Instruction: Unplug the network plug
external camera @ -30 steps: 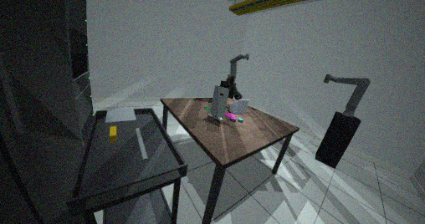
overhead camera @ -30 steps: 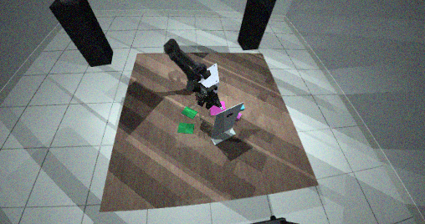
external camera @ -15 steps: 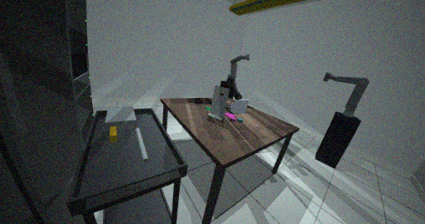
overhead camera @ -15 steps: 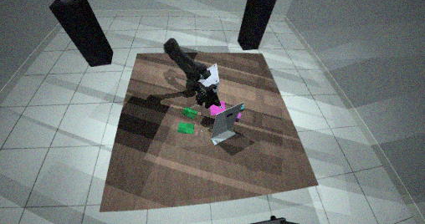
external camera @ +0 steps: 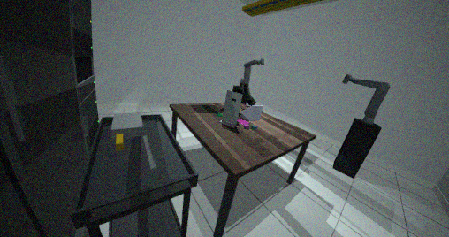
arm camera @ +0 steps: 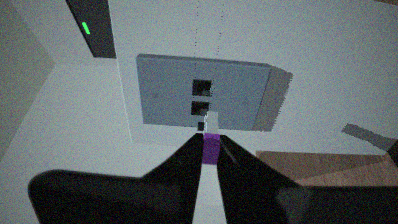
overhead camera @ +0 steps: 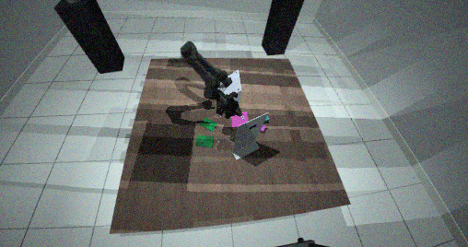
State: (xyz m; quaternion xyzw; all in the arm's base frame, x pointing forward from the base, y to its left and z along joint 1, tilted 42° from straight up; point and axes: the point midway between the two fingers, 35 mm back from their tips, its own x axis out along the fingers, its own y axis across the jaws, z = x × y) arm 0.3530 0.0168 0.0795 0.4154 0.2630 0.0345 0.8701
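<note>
My gripper tip is 250 mm above the magenta patch, 130 mm past it and 60 mm to the right of it. Also, from my gripper tip: purple plug: right at my gripper tip; grey panel: 100 mm below, 80 mm ahead, 30 mm to the left.
</note>
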